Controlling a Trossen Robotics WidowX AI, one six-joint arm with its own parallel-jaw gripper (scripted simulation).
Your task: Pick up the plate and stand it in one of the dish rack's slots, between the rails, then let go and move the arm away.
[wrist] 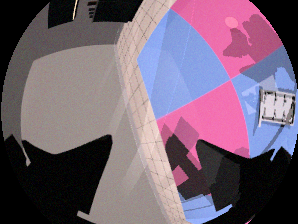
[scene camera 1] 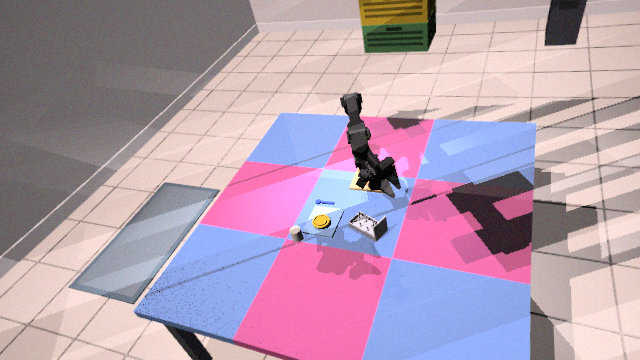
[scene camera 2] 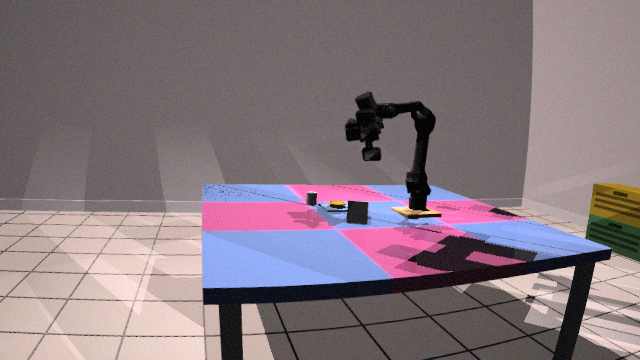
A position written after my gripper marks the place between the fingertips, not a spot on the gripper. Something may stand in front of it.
Note:
My gripper (scene camera 1: 397, 193) is open and holds nothing. I also see a dish rack (wrist: 270, 103).
My gripper is seen too in the wrist view (wrist: 156, 143) and in scene camera 2 (scene camera 2: 364, 149).

